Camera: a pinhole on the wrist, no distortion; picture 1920 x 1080 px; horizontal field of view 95.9 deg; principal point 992.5 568.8 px. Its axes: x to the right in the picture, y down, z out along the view. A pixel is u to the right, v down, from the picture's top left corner.
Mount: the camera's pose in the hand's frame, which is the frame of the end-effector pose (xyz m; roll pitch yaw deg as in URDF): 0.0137 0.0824 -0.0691 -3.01 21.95 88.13
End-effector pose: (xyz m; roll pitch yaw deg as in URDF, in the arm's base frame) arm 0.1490 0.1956 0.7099 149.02 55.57 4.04
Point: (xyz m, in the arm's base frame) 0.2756 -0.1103 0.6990
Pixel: 1559 348
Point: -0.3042 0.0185 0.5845
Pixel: 220 860
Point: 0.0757 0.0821 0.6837
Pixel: 466 711
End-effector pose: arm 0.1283 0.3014 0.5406 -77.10 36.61 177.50
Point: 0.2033 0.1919 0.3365
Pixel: 1457 323
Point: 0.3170 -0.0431 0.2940
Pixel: 1324 606
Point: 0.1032 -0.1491 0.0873
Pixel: 1307 112
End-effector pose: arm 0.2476 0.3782 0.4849 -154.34 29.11 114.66
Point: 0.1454 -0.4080 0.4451
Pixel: outside the picture
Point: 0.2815 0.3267 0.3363
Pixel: 619 498
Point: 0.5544 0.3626 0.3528
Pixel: 1757 872
